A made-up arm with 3 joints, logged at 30 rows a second.
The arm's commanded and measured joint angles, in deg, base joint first. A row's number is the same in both.
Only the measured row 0 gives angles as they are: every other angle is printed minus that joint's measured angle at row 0.
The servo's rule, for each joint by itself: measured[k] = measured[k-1] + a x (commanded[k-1-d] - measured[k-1]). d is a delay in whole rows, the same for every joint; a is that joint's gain. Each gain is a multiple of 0.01, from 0.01 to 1. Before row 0 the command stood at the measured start. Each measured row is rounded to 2 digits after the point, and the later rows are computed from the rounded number. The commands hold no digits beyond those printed.
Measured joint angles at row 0:
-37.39 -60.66 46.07
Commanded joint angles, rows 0 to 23:
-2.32 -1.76 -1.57
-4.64 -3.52 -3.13
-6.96 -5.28 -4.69
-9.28 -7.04 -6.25
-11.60 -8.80 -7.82
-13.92 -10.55 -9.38
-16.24 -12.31 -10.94
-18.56 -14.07 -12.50
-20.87 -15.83 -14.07
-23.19 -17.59 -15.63
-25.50 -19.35 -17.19
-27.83 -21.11 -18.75
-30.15 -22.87 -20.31
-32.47 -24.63 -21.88
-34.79 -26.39 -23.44
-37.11 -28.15 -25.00
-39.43 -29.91 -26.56
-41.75 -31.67 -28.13
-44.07 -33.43 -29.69
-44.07 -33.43 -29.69
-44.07 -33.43 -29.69
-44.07 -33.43 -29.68
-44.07 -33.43 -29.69
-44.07 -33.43 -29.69
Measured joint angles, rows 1 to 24:
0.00 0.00 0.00
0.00 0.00 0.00
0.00 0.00 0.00
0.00 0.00 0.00
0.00 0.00 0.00
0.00 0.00 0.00
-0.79 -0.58 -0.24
-2.10 -1.55 -0.67
-3.75 -2.78 -1.27
-5.63 -4.19 -2.02
-7.66 -5.71 -2.89
-9.79 -7.31 -3.86
-11.98 -8.96 -4.92
-14.22 -10.65 -6.06
-16.48 -12.36 -7.26
-18.76 -14.09 -8.52
-21.05 -15.83 -9.82
-23.36 -17.57 -11.16
-25.67 -19.32 -12.53
-27.98 -21.07 -13.93
-30.30 -22.83 -15.36
-32.62 -24.59 -16.81
-34.94 -26.35 -18.27
-37.26 -28.11 -19.75
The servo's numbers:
d 6
a 0.34 0.33 0.15

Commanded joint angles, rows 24 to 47:
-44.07 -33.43 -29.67
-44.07 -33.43 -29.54
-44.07 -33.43 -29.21
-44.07 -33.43 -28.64
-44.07 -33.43 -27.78
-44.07 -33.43 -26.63
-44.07 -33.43 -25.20
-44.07 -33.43 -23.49
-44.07 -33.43 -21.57
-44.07 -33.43 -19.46
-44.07 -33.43 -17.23
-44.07 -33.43 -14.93
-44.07 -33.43 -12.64
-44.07 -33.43 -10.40
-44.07 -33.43 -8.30
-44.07 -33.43 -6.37
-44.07 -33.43 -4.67
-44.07 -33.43 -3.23
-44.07 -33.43 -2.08
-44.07 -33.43 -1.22
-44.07 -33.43 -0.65
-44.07 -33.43 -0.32
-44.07 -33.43 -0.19
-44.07 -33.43 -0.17
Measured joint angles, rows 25 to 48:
-39.58 -29.87 -21.24
-41.11 -31.04 -22.51
-42.12 -31.83 -23.59
-42.78 -32.36 -24.50
-43.22 -32.71 -25.28
-43.51 -32.95 -25.94
-43.70 -33.11 -26.50
-43.83 -33.22 -26.96
-43.91 -33.29 -27.30
-43.96 -33.34 -27.50
-44.00 -33.37 -27.54
-44.02 -33.39 -27.40
-44.04 -33.40 -27.07
-44.05 -33.41 -26.53
-44.06 -33.42 -25.79
-44.06 -33.42 -24.84
-44.06 -33.42 -23.70
-44.06 -33.42 -22.38
-44.06 -33.42 -20.92
-44.06 -33.42 -19.34
-44.06 -33.42 -17.68
-44.06 -33.42 -15.98
-44.06 -33.42 -14.28
-44.06 -33.42 -12.62

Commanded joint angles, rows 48 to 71:
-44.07 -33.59 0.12
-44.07 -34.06 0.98
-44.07 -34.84 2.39
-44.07 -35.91 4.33
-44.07 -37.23 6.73
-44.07 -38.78 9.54
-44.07 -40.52 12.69
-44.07 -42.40 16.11
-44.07 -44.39 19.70
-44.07 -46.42 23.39
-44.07 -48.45 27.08
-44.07 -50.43 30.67
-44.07 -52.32 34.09
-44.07 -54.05 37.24
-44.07 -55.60 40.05
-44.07 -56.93 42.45
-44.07 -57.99 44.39
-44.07 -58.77 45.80
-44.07 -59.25 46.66
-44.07 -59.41 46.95
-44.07 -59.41 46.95
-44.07 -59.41 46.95
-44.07 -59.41 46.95
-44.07 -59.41 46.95
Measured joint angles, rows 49 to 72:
-44.06 -33.42 -11.04
-44.06 -33.42 -9.57
-44.06 -33.42 -8.23
-44.06 -33.42 -7.04
-44.06 -33.42 -6.01
-44.06 -33.42 -5.13
-44.06 -33.48 -4.34
-44.06 -33.67 -3.54
-44.06 -34.06 -2.65
-44.06 -34.67 -1.60
-44.06 -35.51 -0.35
-44.06 -36.59 1.13
-44.06 -37.89 2.86
-44.06 -39.38 4.85
-44.06 -41.03 7.08
-44.06 -42.81 9.53
-44.06 -44.67 12.16
-44.06 -46.57 14.94
-44.06 -48.47 17.81
-44.06 -50.31 20.72
-44.06 -52.06 23.62
-44.06 -53.67 26.44
-44.06 -55.10 29.13
-44.06 -56.31 31.63

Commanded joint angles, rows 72 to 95:
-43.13 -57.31 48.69
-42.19 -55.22 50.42
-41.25 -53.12 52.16
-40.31 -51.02 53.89
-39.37 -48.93 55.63
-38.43 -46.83 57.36
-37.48 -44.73 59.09
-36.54 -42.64 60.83
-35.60 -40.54 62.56
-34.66 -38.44 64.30
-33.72 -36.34 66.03
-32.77 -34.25 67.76
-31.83 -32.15 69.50
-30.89 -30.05 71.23
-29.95 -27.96 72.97
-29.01 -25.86 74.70
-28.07 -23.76 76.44
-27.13 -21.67 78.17
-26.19 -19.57 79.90
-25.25 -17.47 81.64
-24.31 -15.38 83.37
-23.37 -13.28 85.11
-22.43 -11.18 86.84
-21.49 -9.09 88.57
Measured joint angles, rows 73 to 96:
-44.06 -57.28 33.88
-44.06 -57.98 35.84
-44.06 -58.45 37.51
-44.06 -58.77 38.93
-44.06 -58.98 40.13
-44.06 -59.12 41.15
-43.74 -58.52 42.28
-43.21 -57.43 43.50
-42.54 -56.01 44.80
-41.78 -54.36 46.16
-40.96 -52.57 47.58
-40.10 -50.68 49.05
-39.21 -48.72 50.56
-38.30 -46.71 52.10
-37.38 -44.67 53.67
-36.46 -42.61 55.26
-35.53 -40.54 56.88
-34.59 -38.46 58.51
-33.65 -36.38 60.16
-32.71 -34.29 61.82
-31.77 -32.20 63.49
-30.83 -30.11 65.17
-29.89 -28.01 66.86
-28.95 -25.92 68.56

